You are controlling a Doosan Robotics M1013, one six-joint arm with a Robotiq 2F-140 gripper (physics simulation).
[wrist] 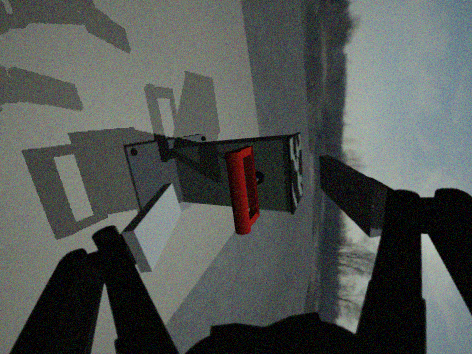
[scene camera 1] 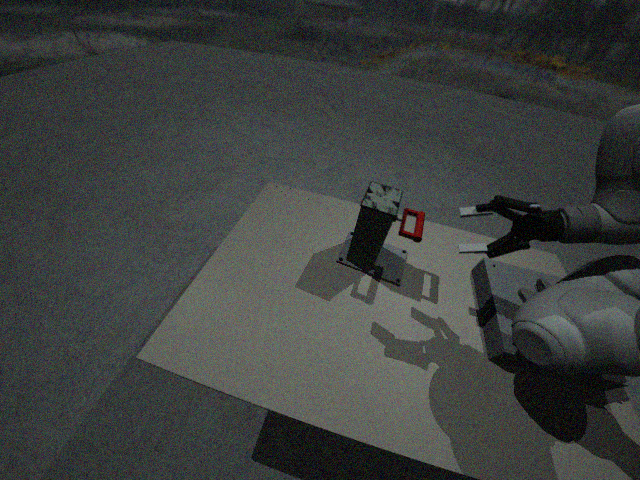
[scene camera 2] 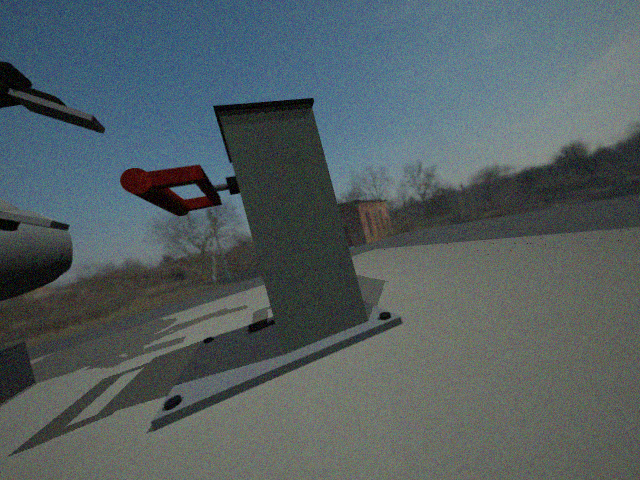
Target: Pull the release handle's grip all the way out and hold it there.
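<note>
The release handle's red grip (scene camera 1: 420, 226) (scene camera 2: 135, 180) (wrist: 239, 192) is a rectangular loop with a thick outer bar. It sits on a short thin rod (scene camera 2: 222, 186) at the side of a dark green upright post (scene camera 1: 368, 237) (scene camera 2: 297, 222) (wrist: 200, 187), near the post's top. A short stretch of rod shows between grip and post. My gripper (scene camera 1: 460, 229) (scene camera 2: 85, 177) (wrist: 247, 185) is open and empty. It faces the grip from the outer side, a gap away, and does not touch it. In the wrist view the grip appears between the two fingers.
The post stands on a grey bolted base plate (scene camera 1: 397, 262) (scene camera 2: 276, 362) (wrist: 142, 172) on a pale table top (scene camera 1: 232, 335) (scene camera 2: 491, 372). A grey box (scene camera 1: 509, 276) stands below my gripper, beside the arm's pale links (scene camera 1: 584, 330). Shadows of arm and handle fall across the table.
</note>
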